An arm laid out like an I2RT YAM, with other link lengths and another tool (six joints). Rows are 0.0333 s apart.
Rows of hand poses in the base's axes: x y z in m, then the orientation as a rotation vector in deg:
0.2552 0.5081 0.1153 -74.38 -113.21 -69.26
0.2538 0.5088 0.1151 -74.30 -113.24 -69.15
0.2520 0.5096 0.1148 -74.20 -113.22 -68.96
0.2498 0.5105 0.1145 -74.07 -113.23 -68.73
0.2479 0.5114 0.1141 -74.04 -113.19 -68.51
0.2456 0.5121 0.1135 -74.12 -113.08 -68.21
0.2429 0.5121 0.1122 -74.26 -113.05 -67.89
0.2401 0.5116 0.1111 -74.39 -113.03 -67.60
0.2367 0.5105 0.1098 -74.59 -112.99 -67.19
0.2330 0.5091 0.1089 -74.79 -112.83 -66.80
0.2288 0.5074 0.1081 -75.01 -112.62 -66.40
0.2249 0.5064 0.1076 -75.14 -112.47 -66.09
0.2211 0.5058 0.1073 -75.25 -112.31 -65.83
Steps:
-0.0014 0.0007 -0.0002 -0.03 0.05 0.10
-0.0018 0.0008 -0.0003 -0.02 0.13 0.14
-0.0022 0.0009 -0.0003 -0.04 0.13 0.17
-0.0019 0.0009 -0.0004 -0.04 0.16 0.09
-0.0023 0.0007 -0.0006 -0.07 0.26 0.04
-0.0027 0.0000 -0.0013 -0.15 0.22 0.01
-0.0028 -0.0005 -0.0011 -0.14 0.20 0.01
-0.0034 -0.0011 -0.0013 -0.20 0.28 0.00
-0.0037 -0.0014 -0.0009 -0.12 0.35 -0.02
-0.0042 -0.0017 -0.0008 -0.10 0.39 -0.04
-0.0039 -0.0010 -0.0005 -0.07 0.29 0.00
-0.0038 -0.0006 -0.0003 -0.04 0.27 0.00

